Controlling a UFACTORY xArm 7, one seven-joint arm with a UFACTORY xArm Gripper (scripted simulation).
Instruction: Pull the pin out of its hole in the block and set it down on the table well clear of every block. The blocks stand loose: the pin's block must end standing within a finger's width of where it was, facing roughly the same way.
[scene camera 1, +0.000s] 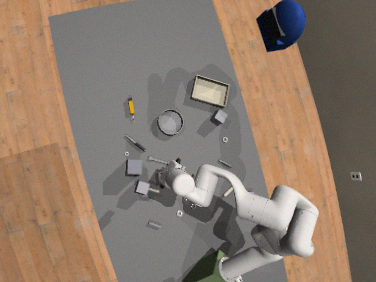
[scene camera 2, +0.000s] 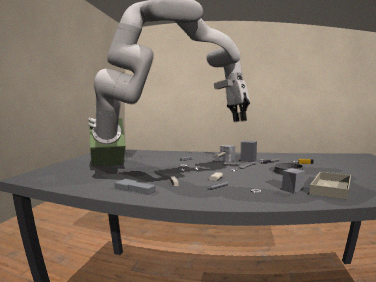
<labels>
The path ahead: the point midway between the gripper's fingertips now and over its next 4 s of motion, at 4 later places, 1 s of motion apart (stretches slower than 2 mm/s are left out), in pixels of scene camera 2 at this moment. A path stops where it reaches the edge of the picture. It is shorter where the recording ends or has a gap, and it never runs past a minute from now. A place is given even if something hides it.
My gripper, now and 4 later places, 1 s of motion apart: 240, 121; 257, 111; 260, 110; 259, 112; 258, 113
</labels>
